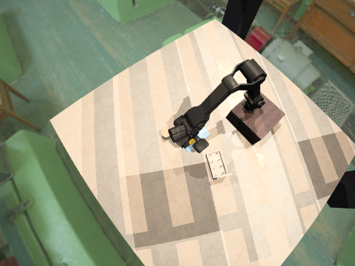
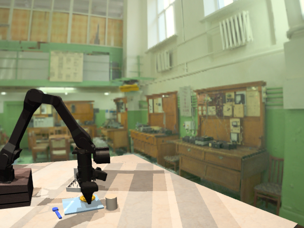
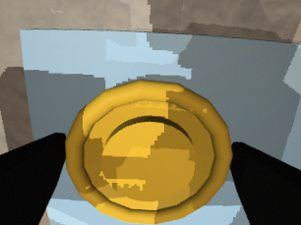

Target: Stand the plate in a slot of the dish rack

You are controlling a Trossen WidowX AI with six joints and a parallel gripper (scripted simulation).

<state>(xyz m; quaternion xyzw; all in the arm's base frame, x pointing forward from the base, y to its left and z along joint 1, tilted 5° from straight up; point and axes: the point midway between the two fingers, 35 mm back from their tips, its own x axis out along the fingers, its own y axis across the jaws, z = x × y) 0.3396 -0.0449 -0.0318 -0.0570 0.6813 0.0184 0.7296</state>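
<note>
Now: the light blue flat board 30 mm behind my gripper tip and 20 mm to the right of it. Round my gripper tip: yellow plate 10 mm above; then beige cylinder 90 mm ahead, 80 mm to the right, 20 mm above; then blue spoon-like piece 120 mm behind, 70 mm to the right.
</note>
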